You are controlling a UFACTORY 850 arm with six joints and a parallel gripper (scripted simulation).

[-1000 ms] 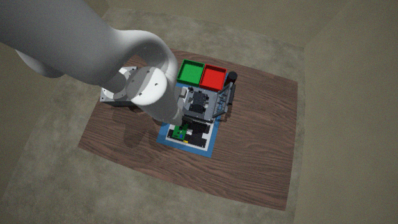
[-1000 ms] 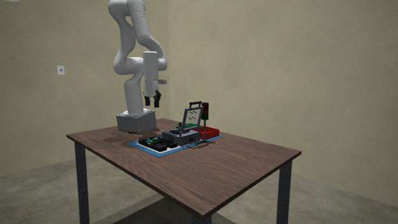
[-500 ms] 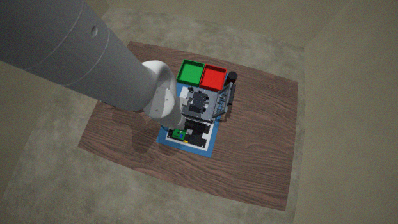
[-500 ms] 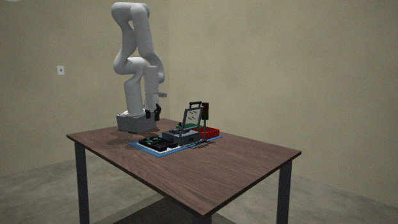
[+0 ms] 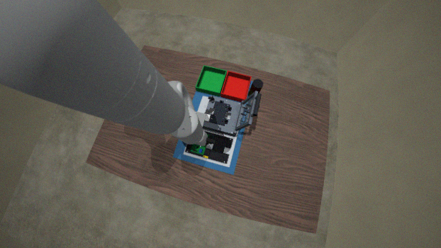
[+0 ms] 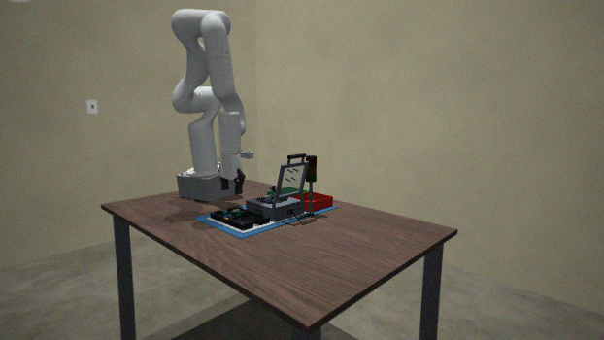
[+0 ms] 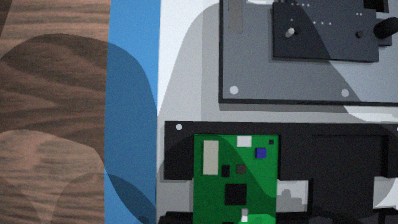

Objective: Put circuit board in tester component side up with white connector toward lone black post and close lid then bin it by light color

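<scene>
Now: the green circuit board 10 cm below my hand. From my hand the other things lie so: red bin: 37 cm to the left, 11 cm below, 11 cm ahead; then tester lid: 19 cm ahead, 16 cm to the left, 6 cm above; then green bin: 37 cm to the left, 11 cm below, 4 cm behind.
</scene>
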